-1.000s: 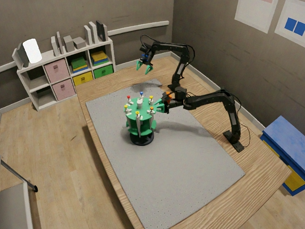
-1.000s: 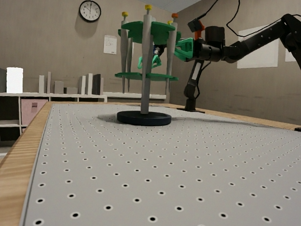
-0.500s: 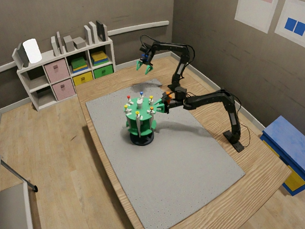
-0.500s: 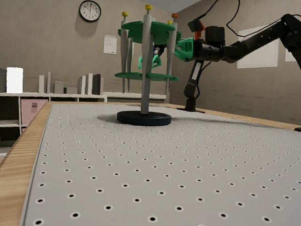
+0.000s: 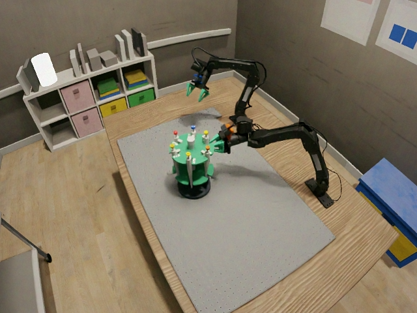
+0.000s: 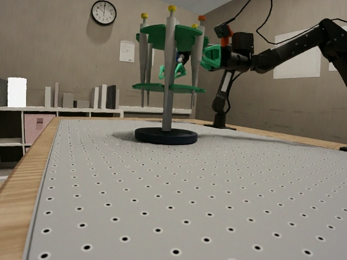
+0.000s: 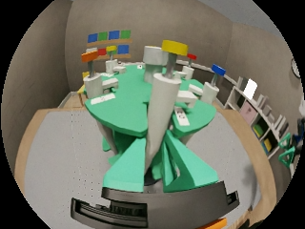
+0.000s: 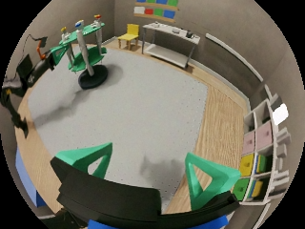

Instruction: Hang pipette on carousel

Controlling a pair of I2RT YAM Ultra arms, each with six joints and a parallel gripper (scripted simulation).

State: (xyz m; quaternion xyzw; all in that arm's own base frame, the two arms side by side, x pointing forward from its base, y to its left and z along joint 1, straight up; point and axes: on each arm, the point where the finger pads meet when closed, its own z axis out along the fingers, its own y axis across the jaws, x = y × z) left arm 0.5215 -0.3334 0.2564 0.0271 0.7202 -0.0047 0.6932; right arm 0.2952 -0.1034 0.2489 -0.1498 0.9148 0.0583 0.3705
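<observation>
Now: the hand pipette 20 mm below my left hand and 10 mm to the right of it.
</observation>
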